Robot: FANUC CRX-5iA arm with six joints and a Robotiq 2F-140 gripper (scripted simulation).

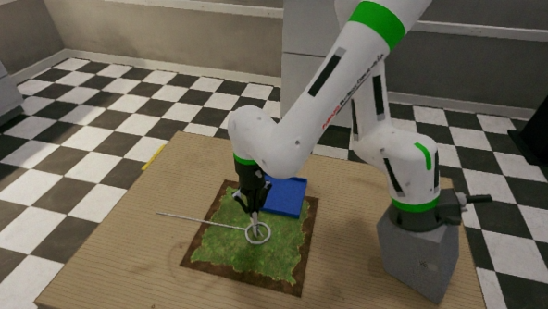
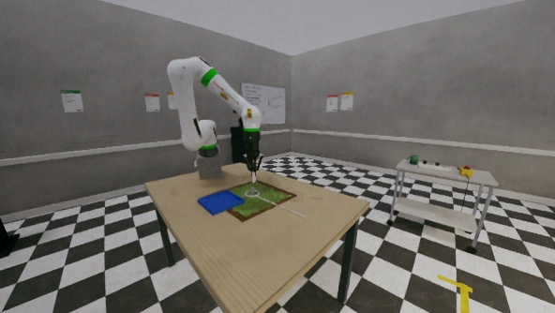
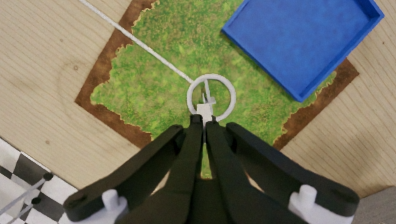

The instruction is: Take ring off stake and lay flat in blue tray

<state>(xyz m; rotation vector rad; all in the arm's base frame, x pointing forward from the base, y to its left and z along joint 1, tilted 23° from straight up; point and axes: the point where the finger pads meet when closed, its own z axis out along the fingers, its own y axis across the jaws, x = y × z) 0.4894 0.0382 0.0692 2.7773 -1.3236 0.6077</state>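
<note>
Now: hand 9 cm above the white stake and 1 cm to the left of it. Also, from my hand: blue tray: 21 cm to the right, 11 cm below, 6 cm behind; then green grass mat: 13 cm below, 3 cm to the right.
</note>
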